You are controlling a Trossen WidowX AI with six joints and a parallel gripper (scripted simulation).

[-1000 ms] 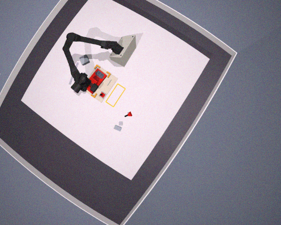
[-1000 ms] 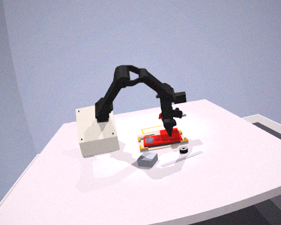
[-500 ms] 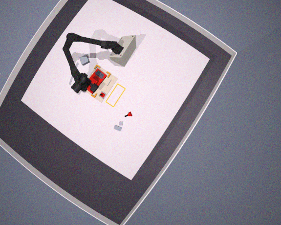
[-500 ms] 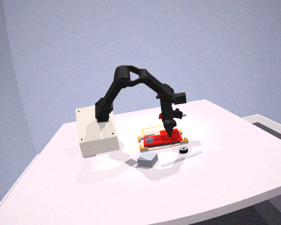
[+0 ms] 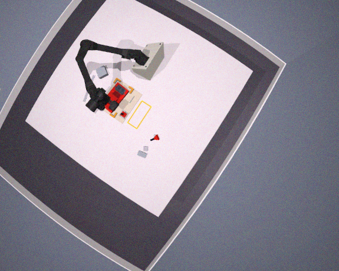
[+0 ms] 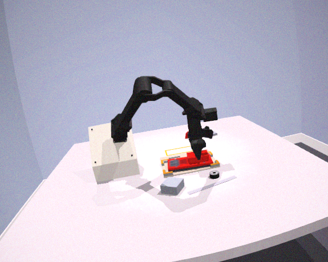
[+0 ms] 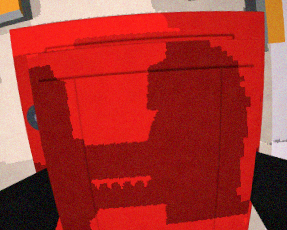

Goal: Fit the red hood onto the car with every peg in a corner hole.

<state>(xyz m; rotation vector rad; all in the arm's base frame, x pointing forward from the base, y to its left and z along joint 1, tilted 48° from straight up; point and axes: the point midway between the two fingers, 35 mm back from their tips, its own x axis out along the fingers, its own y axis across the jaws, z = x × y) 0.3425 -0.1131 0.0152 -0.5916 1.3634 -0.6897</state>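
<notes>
Now: gripper tip 1 cm below the red hood. Round my gripper tip: thin grey strip 21 cm to the right, 4 cm below, 1 cm ahead; black wheel 15 cm to the right, 3 cm below, 3 cm ahead.
</notes>
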